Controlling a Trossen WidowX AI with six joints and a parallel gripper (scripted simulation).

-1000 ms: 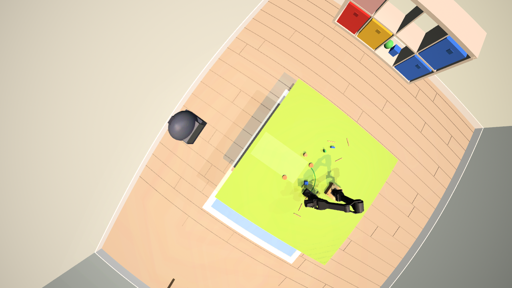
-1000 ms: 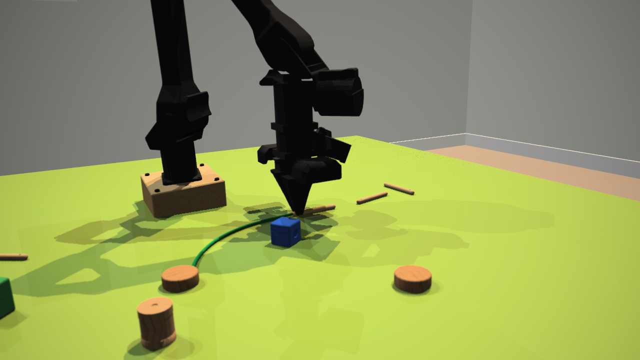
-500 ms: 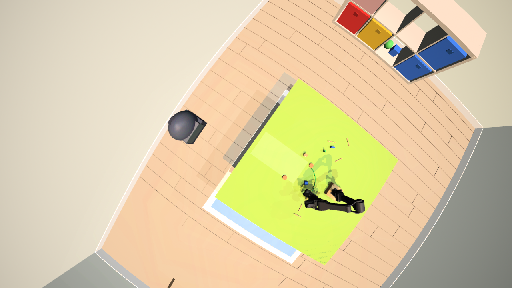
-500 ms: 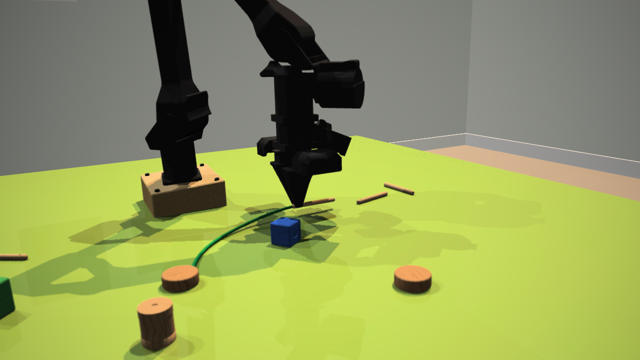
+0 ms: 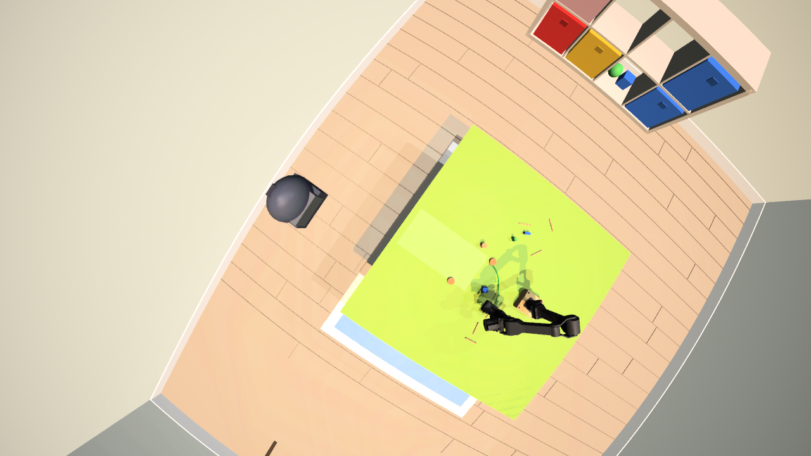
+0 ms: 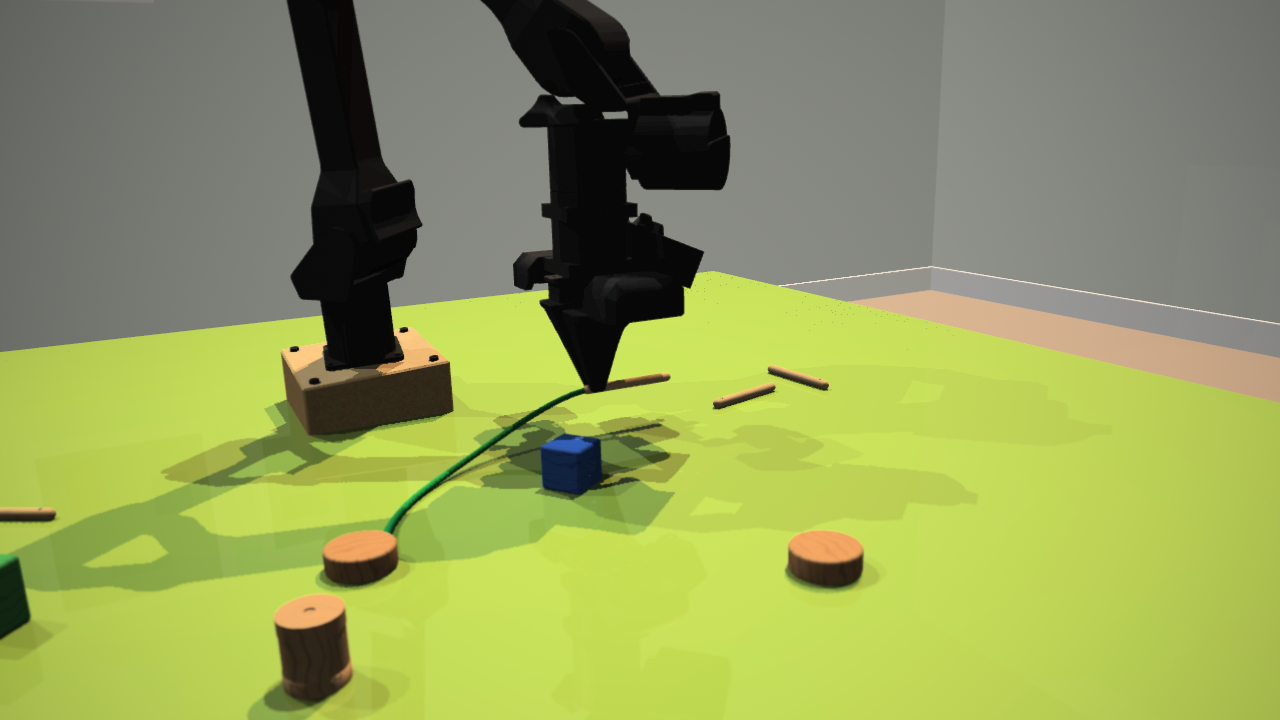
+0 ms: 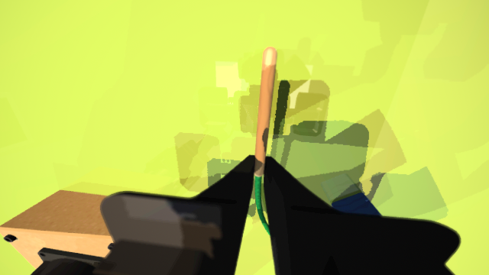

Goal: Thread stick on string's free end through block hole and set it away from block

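The blue block lies 10 cm ahead of my gripper tip, 5 cm to the right of it and 2 cm below it. From my gripper tip the other things lie so: green block 36 cm to the right, 18 cm ahead, 2 cm below; wooden cylinder 28 cm ahead, 22 cm to the right, 2 cm below.
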